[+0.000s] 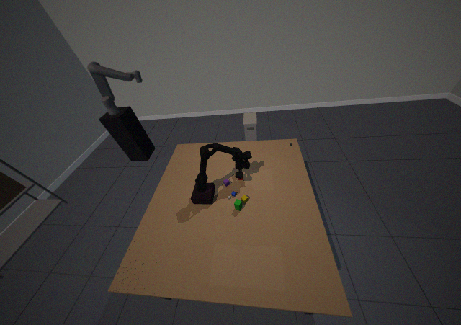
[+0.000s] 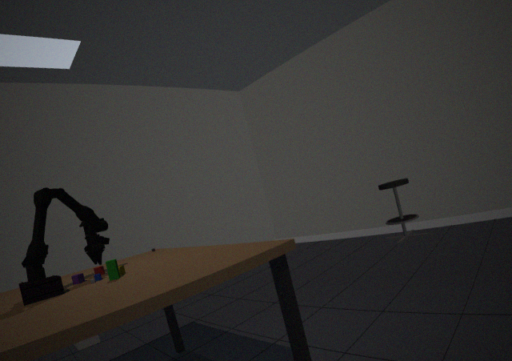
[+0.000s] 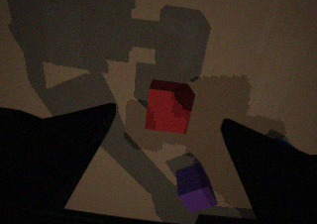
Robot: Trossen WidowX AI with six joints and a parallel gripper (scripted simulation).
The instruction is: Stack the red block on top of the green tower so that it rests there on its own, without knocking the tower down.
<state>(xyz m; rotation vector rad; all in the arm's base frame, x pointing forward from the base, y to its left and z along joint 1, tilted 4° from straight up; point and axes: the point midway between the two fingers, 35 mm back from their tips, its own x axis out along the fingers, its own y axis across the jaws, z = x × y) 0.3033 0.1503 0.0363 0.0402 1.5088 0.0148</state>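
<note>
The red block is 30 mm below my gripper tip. From my gripper tip the other things lie so: small blue block: 60 mm behind, 160 mm to the right, 40 mm below; then yellow block: 30 mm ahead, 210 mm to the right, 30 mm below; then purple block: 120 mm behind, 60 mm to the right, 30 mm below.
</note>
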